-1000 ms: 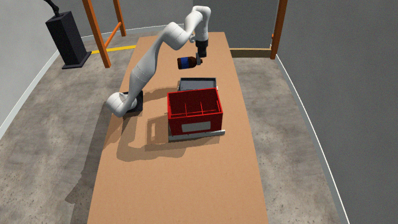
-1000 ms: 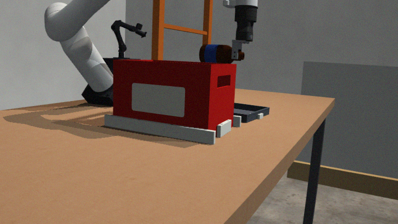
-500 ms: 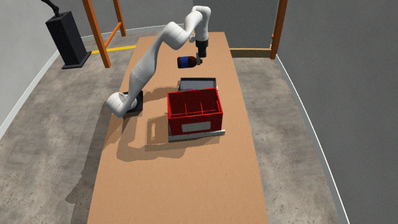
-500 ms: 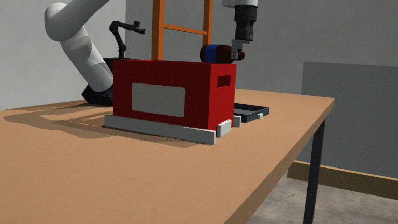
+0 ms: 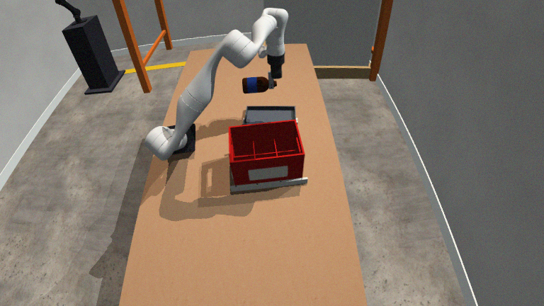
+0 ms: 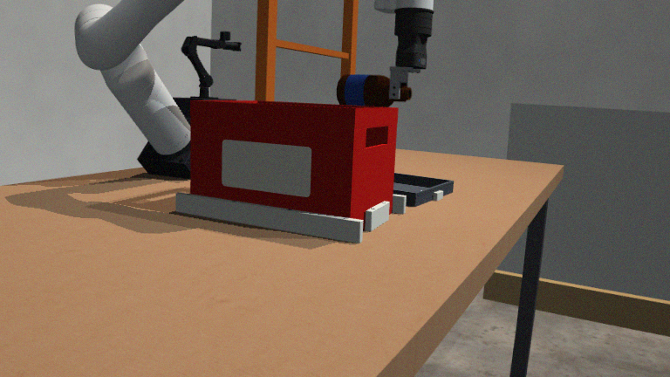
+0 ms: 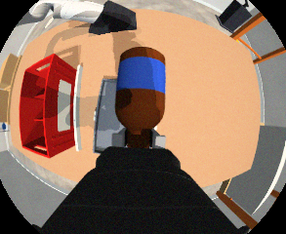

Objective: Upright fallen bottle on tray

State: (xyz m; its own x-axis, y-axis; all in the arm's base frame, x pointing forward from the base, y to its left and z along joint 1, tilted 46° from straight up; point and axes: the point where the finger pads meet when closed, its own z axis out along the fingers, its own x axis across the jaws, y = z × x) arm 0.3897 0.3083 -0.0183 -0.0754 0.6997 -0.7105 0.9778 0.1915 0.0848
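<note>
My gripper is now 50 mm past the brown bottle and 10 mm above it. Also, from my hand: dark grey tray 10 mm behind, 50 mm to the right, 190 mm below; red crate 20 mm behind, 320 mm to the right, 120 mm below.
</note>
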